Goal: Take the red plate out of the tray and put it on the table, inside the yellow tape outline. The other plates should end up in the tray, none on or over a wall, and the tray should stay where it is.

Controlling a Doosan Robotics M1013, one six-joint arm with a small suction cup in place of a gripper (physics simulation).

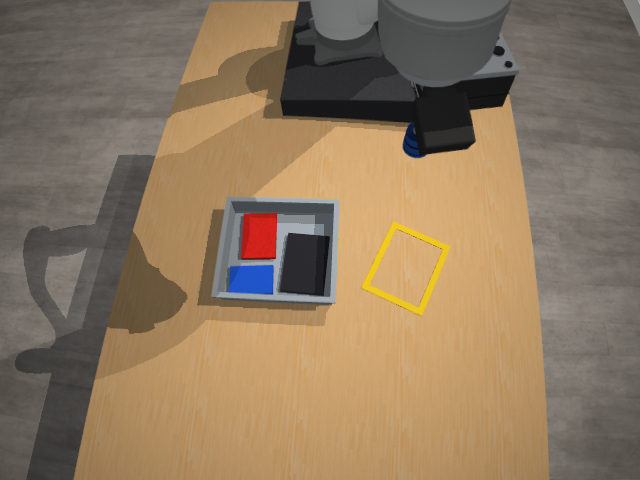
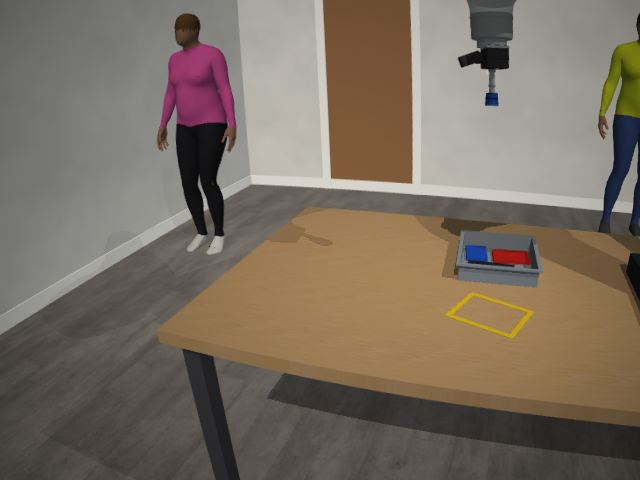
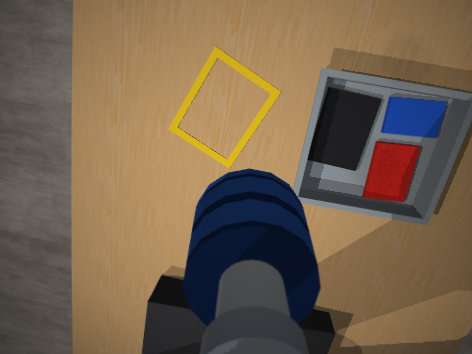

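Where they show: hand at its tool point: (image 1: pixel 416 146) (image 2: pixel 491 105) (image 3: pixel 248 220); arm's base at its link origin: (image 1: pixel 345 38).
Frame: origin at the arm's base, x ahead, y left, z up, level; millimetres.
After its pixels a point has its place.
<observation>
The red plate (image 1: pixel 259 236) @(x 528, y -262, z -58 mm) (image 2: pixel 510 256) @(x 527, y -253, z -58 mm) (image 3: pixel 392 171) @(x 528, y -264, z -59 mm) lies in the grey tray (image 1: pixel 337 248) @(x 591, y -100, z -22 mm) (image 2: pixel 497 276) @(x 592, y -108, z -51 mm) (image 3: pixel 365 212) @(x 462, y -213, z -22 mm). The blue plate (image 1: pixel 251 279) @(x 624, y -284, z -59 mm) (image 2: pixel 476 253) @(x 625, y -271, z -59 mm) (image 3: pixel 414 117) @(x 624, y -285, z -59 mm) lies beside it, apart from it. The black plate (image 1: pixel 302 263) @(x 601, y -175, z -59 mm) (image 2: pixel 491 264) @(x 592, y -201, z -60 mm) (image 3: pixel 346 129) @(x 602, y -174, z -59 mm) lies along the tray wall nearest the outline and looks slightly tilted. The yellow tape outline (image 1: pixel 368 258) (image 2: pixel 522 324) @(x 565, y 91, z -71 mm) (image 3: pixel 196 90) @(x 668, y 90, z -71 mm) is on the table beside the tray, with bare table inside. My suction cup (image 1: pixel 415 148) (image 2: pixel 491 99) (image 3: pixel 250 200) is blue, hangs high above the table with nothing on it, and is open.
The black robot base (image 1: pixel 351 93) @(x 203, y -14, z -1 mm) (image 3: pixel 170 325) @(x 206, y 152, z 10 mm) stands at the table's end. The wooden table (image 1: pixel 330 387) @(x 856, y -147, z -72 mm) (image 2: pixel 336 310) @(x 989, y 45, z -72 mm) (image 3: pixel 125 150) @(x 556, y 238, z -72 mm) carries the tray. Two human figures (image 2: pixel 199 93) (image 2: pixel 628 87) stand beyond the table near the walls.
</observation>
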